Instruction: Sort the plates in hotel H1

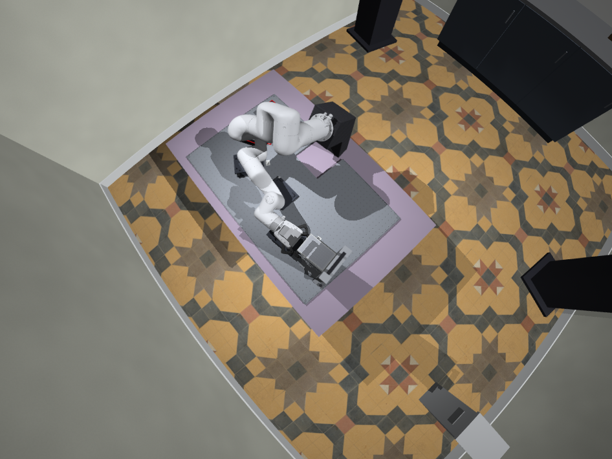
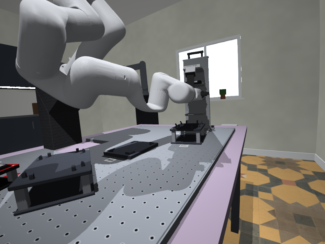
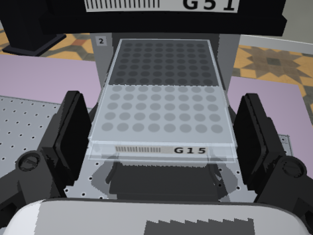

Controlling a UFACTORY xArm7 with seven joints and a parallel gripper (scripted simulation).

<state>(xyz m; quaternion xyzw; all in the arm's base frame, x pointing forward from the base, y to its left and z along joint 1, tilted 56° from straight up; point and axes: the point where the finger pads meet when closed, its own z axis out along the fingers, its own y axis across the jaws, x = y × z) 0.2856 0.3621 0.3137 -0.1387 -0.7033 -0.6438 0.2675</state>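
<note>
The clear plate labelled G15 lies 20 mm behind my hand, 50 mm to the left of it and 20 mm below it. Round my hand: slot mark 2: 100 mm behind, 90 mm to the left, 10 mm below; then H1 deck label: 90 mm behind, 30 mm to the right, 200 mm below; then black plate labelled G51: 20 mm behind, 50 mm to the left, 60 mm above.
</note>
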